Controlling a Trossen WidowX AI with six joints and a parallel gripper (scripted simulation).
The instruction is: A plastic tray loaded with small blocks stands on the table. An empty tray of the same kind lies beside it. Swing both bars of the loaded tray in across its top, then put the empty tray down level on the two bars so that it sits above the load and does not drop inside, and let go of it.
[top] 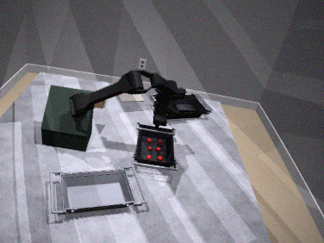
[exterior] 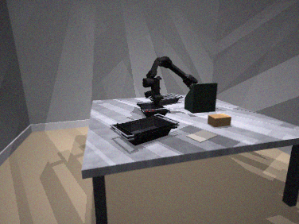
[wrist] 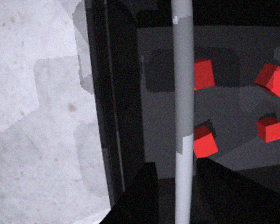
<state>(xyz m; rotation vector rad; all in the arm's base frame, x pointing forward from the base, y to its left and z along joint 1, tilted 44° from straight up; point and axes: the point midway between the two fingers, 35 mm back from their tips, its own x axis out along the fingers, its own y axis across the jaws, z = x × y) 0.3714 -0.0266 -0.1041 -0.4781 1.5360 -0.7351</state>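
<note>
The loaded tray lies 390 mm to the right of my gripper tip, 270 mm behind it and 40 mm below it. Round my gripper tip: brown block: 330 mm behind, 300 mm to the left, 50 mm below; flat white card: 410 mm to the left, 110 mm behind, 80 mm below.
</note>
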